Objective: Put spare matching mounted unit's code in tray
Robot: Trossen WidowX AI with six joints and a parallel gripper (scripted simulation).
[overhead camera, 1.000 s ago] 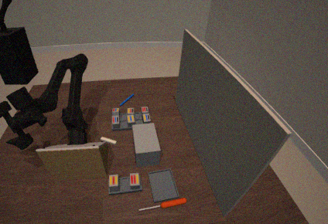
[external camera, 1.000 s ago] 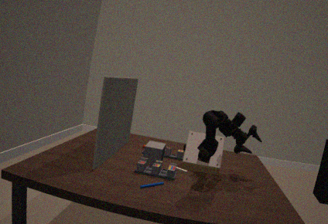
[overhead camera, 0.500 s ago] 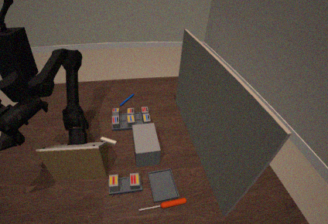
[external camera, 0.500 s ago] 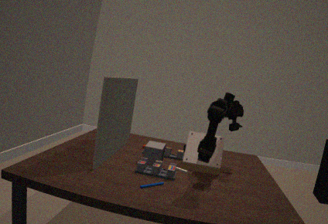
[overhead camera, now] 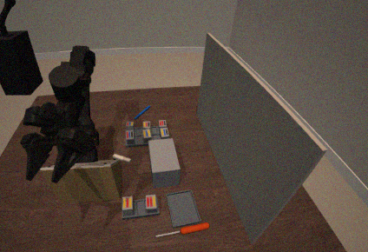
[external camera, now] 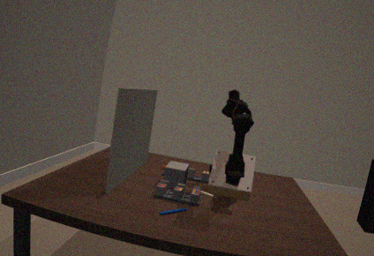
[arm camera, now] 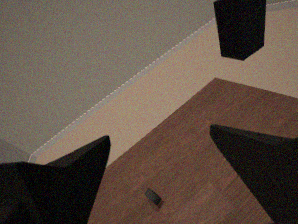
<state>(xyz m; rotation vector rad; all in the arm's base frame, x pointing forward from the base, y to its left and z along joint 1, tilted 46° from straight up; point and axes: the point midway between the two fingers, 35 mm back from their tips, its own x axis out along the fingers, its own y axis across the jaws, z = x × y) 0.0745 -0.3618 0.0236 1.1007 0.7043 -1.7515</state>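
My gripper tip is now 30 cm above the grey spare, 20 cm short of it and 12 cm to the right of it. From my gripper tip the other things lie so: mounted unit 30 cm to the left, 30 cm below, 24 cm ahead; grey tray 35 cm below, 31 cm ahead, 12 cm to the left; grey holder 34 cm below, 16 cm ahead, 12 cm to the left.
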